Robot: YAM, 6 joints.
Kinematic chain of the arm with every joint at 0, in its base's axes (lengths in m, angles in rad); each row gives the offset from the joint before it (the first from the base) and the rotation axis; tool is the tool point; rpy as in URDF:
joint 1: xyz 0 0 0.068 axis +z
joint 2: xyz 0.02 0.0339 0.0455 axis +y
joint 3: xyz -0.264 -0.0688 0 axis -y
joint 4: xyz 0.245 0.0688 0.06 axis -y
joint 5: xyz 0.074 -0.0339 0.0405 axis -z
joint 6: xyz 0.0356 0 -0.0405 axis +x
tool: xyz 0 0 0 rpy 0 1.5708 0
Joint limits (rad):
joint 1: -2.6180..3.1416
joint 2: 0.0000..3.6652
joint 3: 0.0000..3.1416
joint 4: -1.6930..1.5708
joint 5: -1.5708..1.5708
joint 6: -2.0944..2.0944
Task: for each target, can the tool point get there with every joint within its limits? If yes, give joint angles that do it. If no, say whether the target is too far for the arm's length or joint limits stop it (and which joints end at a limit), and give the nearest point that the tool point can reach.
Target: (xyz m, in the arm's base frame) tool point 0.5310 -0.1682 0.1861
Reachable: yes | joints -0.2784 2.7822 2.8393 -1.1519 0.4603 1.2764
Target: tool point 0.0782 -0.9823 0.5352
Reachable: no: too far | nearest point 0.0471 -0.5916 0.3640 | short by 0.428 m
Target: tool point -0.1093 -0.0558 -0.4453
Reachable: no: joint limits stop it (at a limit: joint 1, joint 2) | nearest point -0.1275 -0.0714 -0.3655 | short by 0.083 m
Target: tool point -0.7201 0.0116 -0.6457
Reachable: no: too far | nearest point -0.4660 0.0075 -0.3077 | short by 0.423 m
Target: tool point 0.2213 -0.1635 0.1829
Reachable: yes | joints -0.7565 1.7761 1.0995 -1.2353 -1.1818 -0.0917
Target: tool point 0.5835 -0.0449 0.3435
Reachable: yes | joints -0.0308 2.6942 2.8772 -0.0576 0.8551 1.0241
